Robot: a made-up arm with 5 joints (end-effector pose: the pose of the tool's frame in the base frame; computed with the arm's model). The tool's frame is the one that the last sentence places. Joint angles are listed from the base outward.
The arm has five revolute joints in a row. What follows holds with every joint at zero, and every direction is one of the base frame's. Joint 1 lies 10 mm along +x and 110 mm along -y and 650 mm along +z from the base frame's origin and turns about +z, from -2.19 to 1.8 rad. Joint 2 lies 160 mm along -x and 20 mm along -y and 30 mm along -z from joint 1 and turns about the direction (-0.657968, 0.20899, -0.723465), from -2.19 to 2.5 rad. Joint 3 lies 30 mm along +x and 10 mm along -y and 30 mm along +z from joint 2 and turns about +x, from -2.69 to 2.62 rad. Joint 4 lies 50 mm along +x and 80 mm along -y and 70 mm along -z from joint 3 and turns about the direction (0.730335, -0.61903, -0.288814), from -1.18 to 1.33 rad. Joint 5 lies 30 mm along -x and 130 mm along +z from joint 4 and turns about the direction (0.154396, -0.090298, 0.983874), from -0.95 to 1.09 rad. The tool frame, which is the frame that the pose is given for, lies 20 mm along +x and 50 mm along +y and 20 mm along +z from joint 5; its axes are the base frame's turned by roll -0.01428, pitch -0.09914 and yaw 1.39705 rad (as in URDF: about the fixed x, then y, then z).
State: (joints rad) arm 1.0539 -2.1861 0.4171 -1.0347 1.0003
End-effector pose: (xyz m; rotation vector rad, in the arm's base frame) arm 0.0086 -0.2549 0.7252 -0.2486 0.6211 -0.5945
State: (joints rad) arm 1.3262 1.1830 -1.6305 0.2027 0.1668
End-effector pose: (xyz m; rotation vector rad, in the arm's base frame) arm -0.0174 -0.1547 0.6224 -2.1627 1.0743 1.1312
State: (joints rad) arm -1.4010 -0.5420 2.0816 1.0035 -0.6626
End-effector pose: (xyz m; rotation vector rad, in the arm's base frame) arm 0.0277 0.0553 0.5215 -1.9404 2.2602 0.7280
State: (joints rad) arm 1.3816 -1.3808 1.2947 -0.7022 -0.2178
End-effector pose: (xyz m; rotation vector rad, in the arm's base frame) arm 0.0069 -0.1724 0.7202 -1.4327 -0.2855 -1.4812
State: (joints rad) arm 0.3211 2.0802 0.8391 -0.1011 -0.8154
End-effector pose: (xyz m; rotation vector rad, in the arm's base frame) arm -0.1102 -0.2114 0.7637 -0.6706 0.0546 -0.5777
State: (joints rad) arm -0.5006 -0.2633 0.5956 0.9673 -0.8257
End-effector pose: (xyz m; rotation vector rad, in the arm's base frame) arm -0.1710 -0.1979 0.5748 1.0531 -1.0683 -0.2420
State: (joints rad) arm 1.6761 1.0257 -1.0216 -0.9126 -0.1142
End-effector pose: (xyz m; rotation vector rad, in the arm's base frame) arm 0.1123 -0.1675 0.6030 -2.1572 1.0844 0.7516
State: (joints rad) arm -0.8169 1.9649 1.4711 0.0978 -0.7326
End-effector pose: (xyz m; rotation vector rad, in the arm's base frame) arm -0.1900 -0.0135 0.7282 -0.5003 -0.4553 -1.3686
